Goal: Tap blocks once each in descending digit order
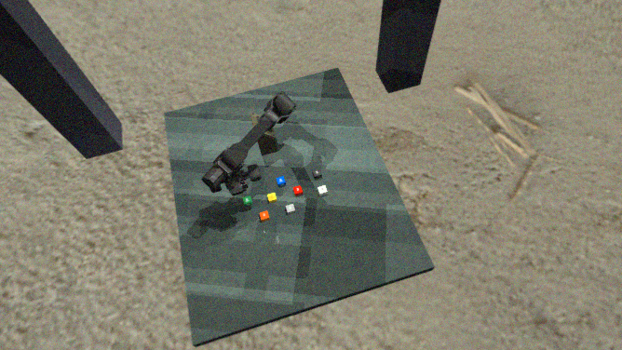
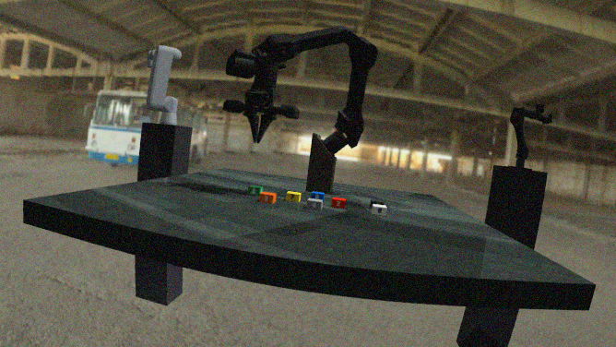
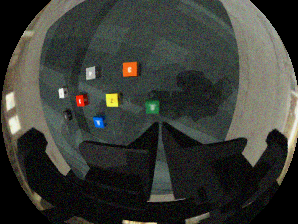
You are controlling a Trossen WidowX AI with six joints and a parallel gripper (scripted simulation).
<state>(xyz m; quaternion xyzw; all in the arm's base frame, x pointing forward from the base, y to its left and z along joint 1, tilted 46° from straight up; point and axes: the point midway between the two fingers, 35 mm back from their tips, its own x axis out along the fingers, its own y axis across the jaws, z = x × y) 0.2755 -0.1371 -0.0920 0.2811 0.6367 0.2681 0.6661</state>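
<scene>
Right now my gripper tip is 17 cm to the right of the grey block, 12 cm above it and 8 cm short of it. Round my gripper tip: yellow block (12 cm below, 11 cm to the left, 1 cm ahead); orange block (12 cm below, 8 cm ahead, 6 cm to the left); green block (12 cm below, 1 cm to the left, 1 cm behind).
</scene>
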